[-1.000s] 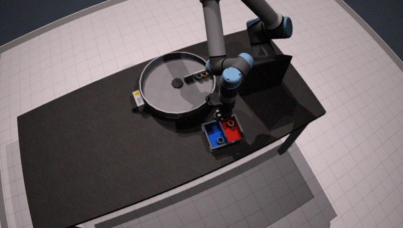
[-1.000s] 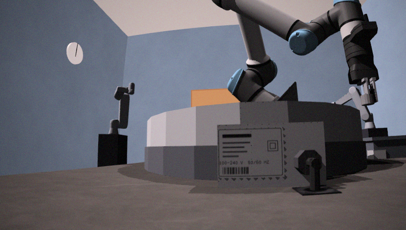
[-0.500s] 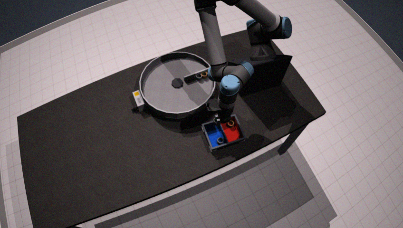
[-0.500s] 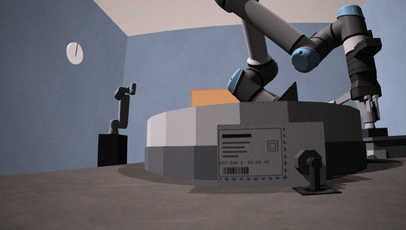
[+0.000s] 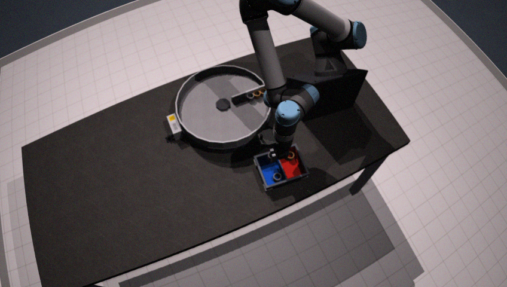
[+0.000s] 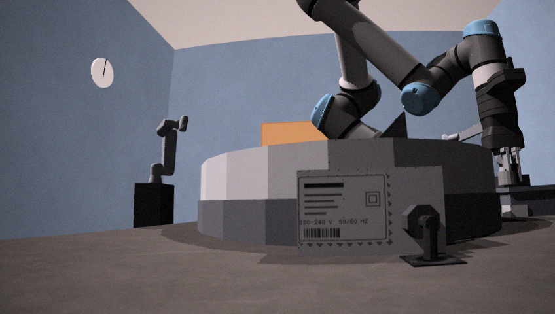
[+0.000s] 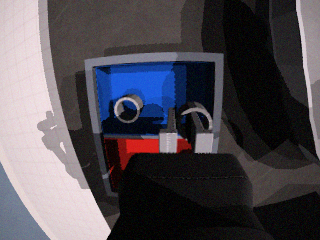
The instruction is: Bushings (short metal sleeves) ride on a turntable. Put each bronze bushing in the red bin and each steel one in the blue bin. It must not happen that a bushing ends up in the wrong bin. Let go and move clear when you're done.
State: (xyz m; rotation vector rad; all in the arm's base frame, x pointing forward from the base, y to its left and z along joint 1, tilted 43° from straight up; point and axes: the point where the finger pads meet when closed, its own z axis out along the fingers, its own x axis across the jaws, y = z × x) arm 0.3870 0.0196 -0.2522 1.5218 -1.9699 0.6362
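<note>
The red bin is 5 cm below my hand, 3 cm to the left of it and 2 cm behind it. Round my hand: grey turntable 34 cm to the right, 5 cm ahead, 3 cm below.
</note>
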